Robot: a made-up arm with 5 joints.
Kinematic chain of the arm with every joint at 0, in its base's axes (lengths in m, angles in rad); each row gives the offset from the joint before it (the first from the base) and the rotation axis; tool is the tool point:
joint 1: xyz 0 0 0.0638 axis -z
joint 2: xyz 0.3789 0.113 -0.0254 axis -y
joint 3: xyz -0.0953 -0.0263 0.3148 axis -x
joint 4: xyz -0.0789 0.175 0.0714 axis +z
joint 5: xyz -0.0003 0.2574 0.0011 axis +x
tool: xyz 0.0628 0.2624 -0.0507
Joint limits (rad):
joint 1: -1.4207..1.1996
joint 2: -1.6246..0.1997
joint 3: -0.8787..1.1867
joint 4: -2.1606..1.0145
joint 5: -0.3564..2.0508
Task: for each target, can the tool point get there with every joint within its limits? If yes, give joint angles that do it. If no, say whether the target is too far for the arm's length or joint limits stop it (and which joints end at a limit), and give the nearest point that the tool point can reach.
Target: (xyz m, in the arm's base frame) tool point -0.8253 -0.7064 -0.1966
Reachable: no: joint limits stop it (at a limit: joint 1, joint 2, joint 4) | nearest point -0.5720 -0.1294 0.0090 | short by 0.663 m
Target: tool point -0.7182 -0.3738 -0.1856
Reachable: no: joint limits stop it (at a limit: joint 1, joint 2, joint 4) | nearest point -0.5434 -0.1228 -0.0414 | short by 0.338 m
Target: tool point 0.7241 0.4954 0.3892
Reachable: yes | joints 0.0691 -0.5739 0.4673 -0.7565 1.6451
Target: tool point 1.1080 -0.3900 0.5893
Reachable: yes | joints 0.8150 -1.4486 -0.6935 0.7085 0.0236
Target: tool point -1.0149 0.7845 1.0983
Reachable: no: too far | nearest point -0.5761 0.6433 0.7784 | short by 0.561 m
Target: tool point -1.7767 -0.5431 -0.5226
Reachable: no: too far | nearest point -0.6635 -0.0136 0.0305 | short by 1.351 m
